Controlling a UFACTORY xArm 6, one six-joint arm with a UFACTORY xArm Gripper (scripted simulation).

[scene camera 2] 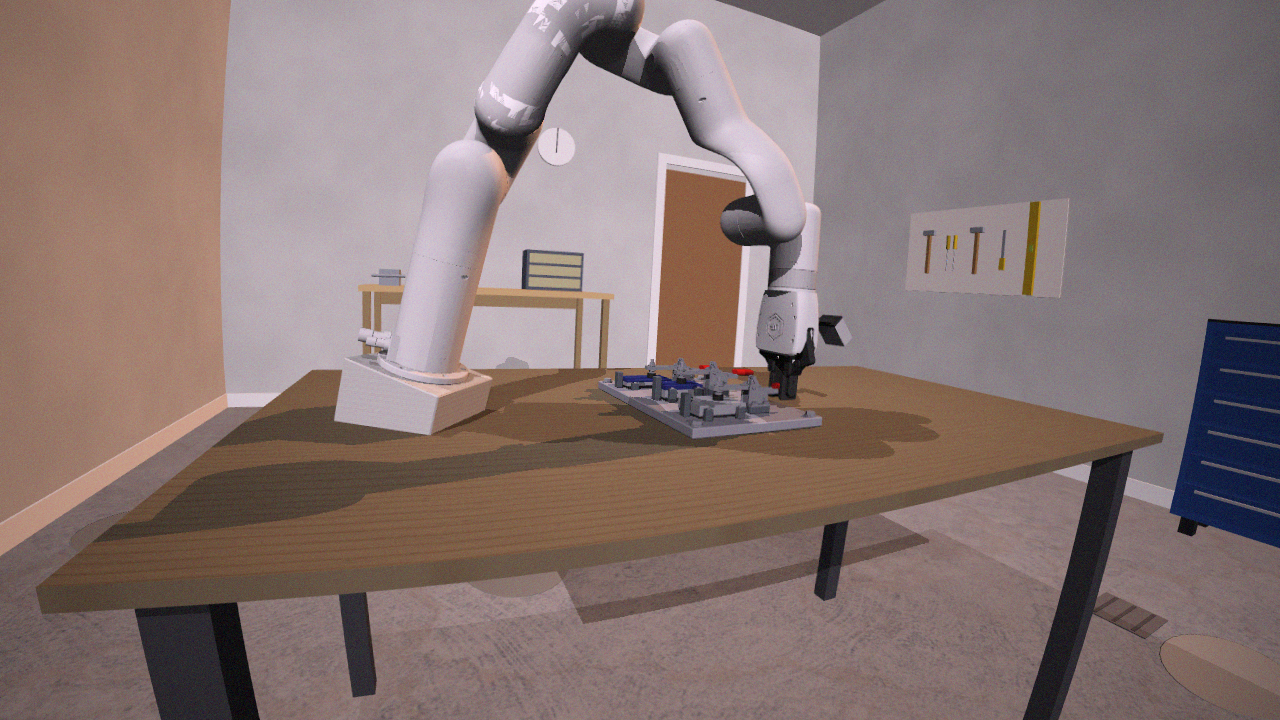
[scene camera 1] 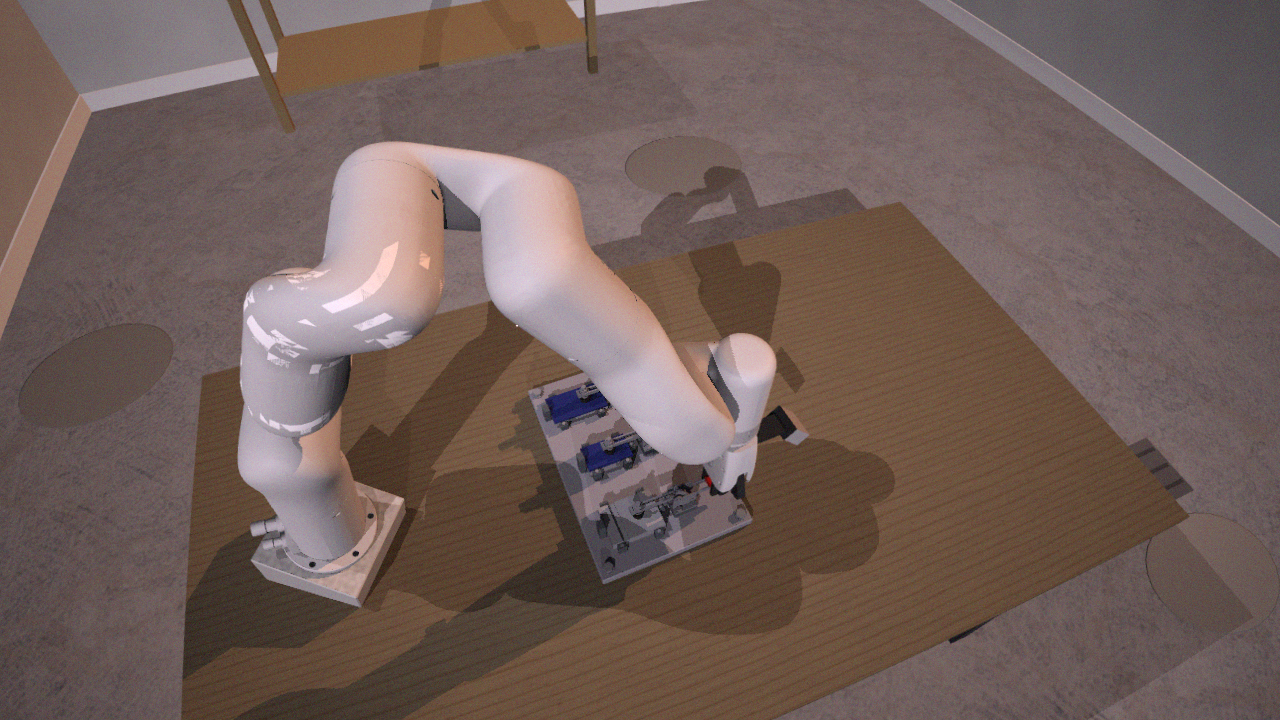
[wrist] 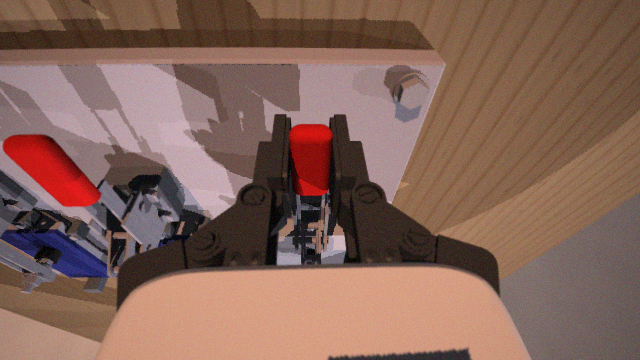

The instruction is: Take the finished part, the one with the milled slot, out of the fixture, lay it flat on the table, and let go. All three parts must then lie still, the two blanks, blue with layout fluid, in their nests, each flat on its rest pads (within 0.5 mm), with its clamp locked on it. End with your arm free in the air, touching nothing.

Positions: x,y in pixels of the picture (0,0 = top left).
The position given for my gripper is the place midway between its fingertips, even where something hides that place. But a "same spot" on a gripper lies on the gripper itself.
my gripper: scene camera 2; scene camera 1; wrist 310,137
grey finished part: scene camera 2; scene camera 1; wrist 336,249
same spot on grey finished part: (scene camera 1: pixel 621 527) = (scene camera 2: pixel 704 403)
same spot on my gripper: (scene camera 2: pixel 788 379) = (scene camera 1: pixel 714 486)
